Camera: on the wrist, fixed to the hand. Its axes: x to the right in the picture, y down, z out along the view.
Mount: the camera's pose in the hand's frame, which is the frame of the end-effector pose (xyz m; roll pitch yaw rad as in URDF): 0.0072 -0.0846 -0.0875 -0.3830 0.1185 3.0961
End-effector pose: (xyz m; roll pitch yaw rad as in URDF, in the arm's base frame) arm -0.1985 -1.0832 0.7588 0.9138 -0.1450 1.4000
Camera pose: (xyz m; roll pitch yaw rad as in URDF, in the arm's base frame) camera -0.2117 -1.0560 0.6407 -1.3141 0.1804 -1.8651
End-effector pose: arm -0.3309 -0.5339 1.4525 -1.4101 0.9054 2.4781
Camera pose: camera -0.3160 -0.4188 1.4897 0.9044 -0.8348 -0.4997
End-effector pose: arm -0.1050 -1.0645 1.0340 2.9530 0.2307 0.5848
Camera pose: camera -0.1407 -0.9688 1.1006 2.9430 -0.3556 -2.5331
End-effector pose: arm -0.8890 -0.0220 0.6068 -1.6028 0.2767 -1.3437
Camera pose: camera -0.9646 -0.0711 0.6889 1.1914 -0.2333 1.9211
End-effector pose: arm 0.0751 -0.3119 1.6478 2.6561 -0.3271 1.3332
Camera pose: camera -0.0386 -0.2899 1.6860 -3.0405 0.2011 -1.8239
